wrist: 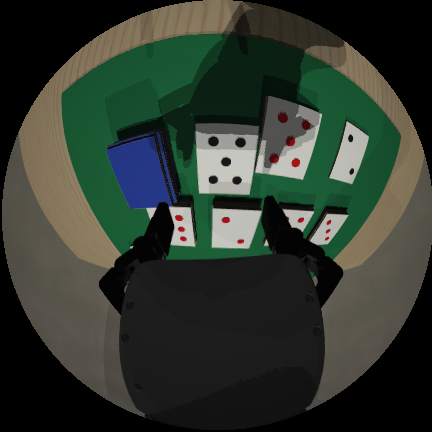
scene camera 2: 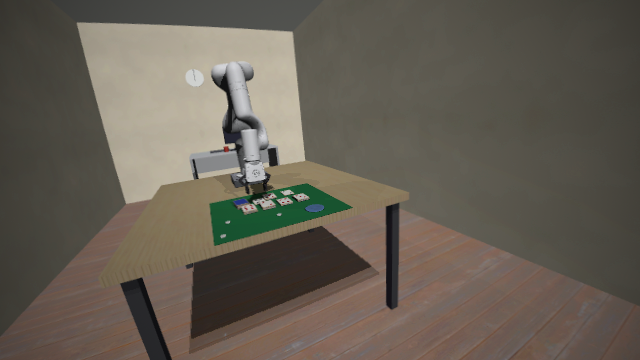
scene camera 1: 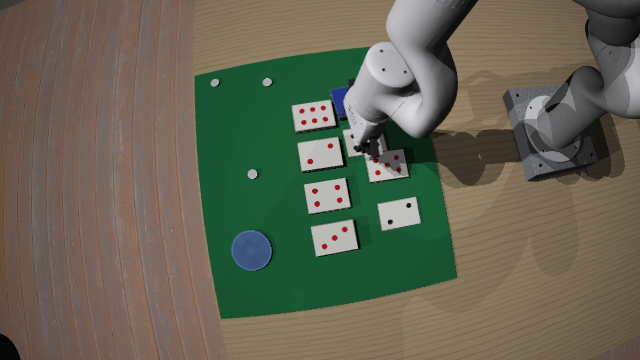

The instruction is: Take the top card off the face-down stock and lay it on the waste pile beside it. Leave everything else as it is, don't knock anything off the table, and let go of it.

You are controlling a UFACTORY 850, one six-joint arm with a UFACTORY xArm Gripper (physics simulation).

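The face-down stock (scene camera 1: 339, 102) (scene camera 2: 241, 202) (wrist: 142, 175) is a blue-backed stack; the arm hides part of it in scene camera 1. A face-up black five card (scene camera 1: 349, 146) (scene camera 2: 258, 201) (wrist: 226, 172) lies flat on the mat between the stock and the face-up red five pile (scene camera 1: 387, 173) (scene camera 2: 270, 196) (wrist: 282, 132). Its edge is very close to the red five pile; whether they touch or overlap slightly is unclear. My gripper (scene camera 2: 257, 191) (wrist: 216, 210) is wide open and empty, pointing down above the black five card. In scene camera 1 the arm partly covers that card.
On the green mat (scene camera 1: 280, 290) stand face-up piles: red six (scene camera 1: 308, 114), red two (scene camera 1: 320, 155), red four (scene camera 1: 327, 196) and red three (scene camera 1: 334, 245). A black two card (scene camera 1: 399, 214), a blue disc (scene camera 1: 252, 250) and small pale discs (scene camera 1: 252, 174) also lie there.
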